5 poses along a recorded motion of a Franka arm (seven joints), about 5 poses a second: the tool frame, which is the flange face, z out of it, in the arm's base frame.
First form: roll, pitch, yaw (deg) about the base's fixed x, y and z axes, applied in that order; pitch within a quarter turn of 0, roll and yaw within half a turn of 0; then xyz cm.
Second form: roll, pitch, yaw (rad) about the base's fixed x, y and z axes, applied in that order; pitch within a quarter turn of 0, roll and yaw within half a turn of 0; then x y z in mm. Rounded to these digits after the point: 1 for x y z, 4 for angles.
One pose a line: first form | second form
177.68, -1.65, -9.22, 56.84, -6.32, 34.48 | 3.1011, -0.0288, -0.1609, 568.4, -63.2, 344.8
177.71, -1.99, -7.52, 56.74, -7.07, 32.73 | 3.1016, -0.0347, -0.1312, 567.4, -70.7, 327.3
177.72, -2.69, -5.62, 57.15, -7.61, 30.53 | 3.1018, -0.0469, -0.0981, 571.5, -76.1, 305.3
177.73, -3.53, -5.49, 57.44, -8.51, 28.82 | 3.1020, -0.0616, -0.0958, 574.4, -85.1, 288.2
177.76, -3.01, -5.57, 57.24, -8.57, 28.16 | 3.1025, -0.0525, -0.0972, 572.4, -85.7, 281.6
